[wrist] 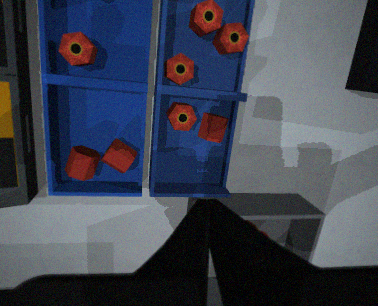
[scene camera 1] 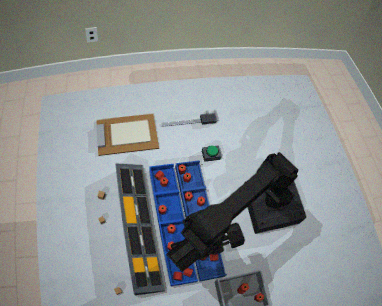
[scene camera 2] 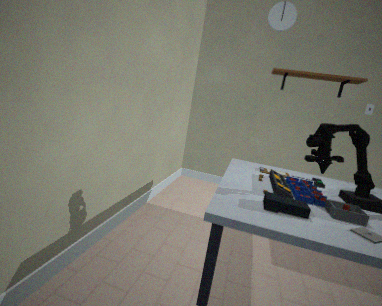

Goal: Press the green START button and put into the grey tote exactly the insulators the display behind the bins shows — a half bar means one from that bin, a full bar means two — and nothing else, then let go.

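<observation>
The green START button [scene camera 1: 212, 150] stands beyond the blue bins [scene camera 1: 168, 194] [wrist: 97, 86]. Red insulators lie in the bins; the near right bin holds one upright [wrist: 182, 117] and one on its side [wrist: 213, 127]. The display [scene camera 1: 129, 166] shows one full amber bar in the second row, left cell, and half bars in both cells of the nearest row; the other cells are dark. The grey tote [scene camera 1: 220, 295] [scene camera 2: 345, 216] [wrist: 280, 204] holds two insulators [scene camera 1: 243, 288] [scene camera 1: 259, 297]. My gripper [scene camera 2: 323, 171] [wrist: 206, 208] is shut and empty, above the bins' near end; the arm hides its tips in scene camera 1.
A clipboard [scene camera 1: 105, 146] and a caliper-like tool [scene camera 1: 208, 118] lie at the far side. Small tan blocks [scene camera 1: 101, 195] [scene camera 1: 102, 219] [scene camera 1: 118, 290] lie left of the display. A flat grey plate [scene camera 2: 367, 234] lies near the front table edge. The arm's base [scene camera 1: 278, 215] stands right of the bins.
</observation>
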